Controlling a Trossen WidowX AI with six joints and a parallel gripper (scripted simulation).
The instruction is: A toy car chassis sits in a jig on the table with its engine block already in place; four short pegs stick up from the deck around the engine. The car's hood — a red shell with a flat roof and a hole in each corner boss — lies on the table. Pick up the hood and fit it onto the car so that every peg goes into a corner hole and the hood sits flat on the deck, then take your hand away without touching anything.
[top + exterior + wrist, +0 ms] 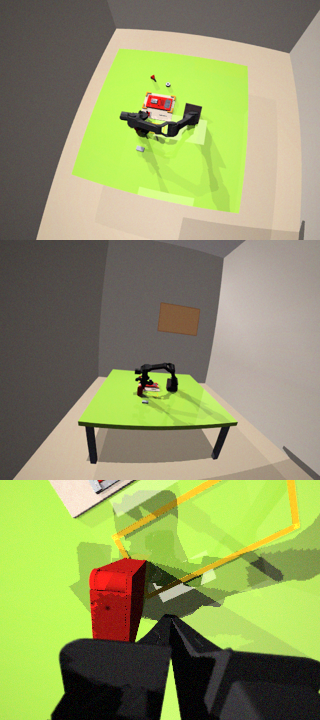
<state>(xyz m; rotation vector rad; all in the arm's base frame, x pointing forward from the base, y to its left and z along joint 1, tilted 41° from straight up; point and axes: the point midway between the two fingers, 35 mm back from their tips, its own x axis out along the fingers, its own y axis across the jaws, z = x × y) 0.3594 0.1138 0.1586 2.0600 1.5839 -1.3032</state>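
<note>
The red hood lies 3 cm ahead of my gripper tip, 2 cm to the right of it and 3 cm below it. From my gripper tip the other things lie so: wheel (9 cm behind, 45 cm to the right, 7 cm below).
</note>
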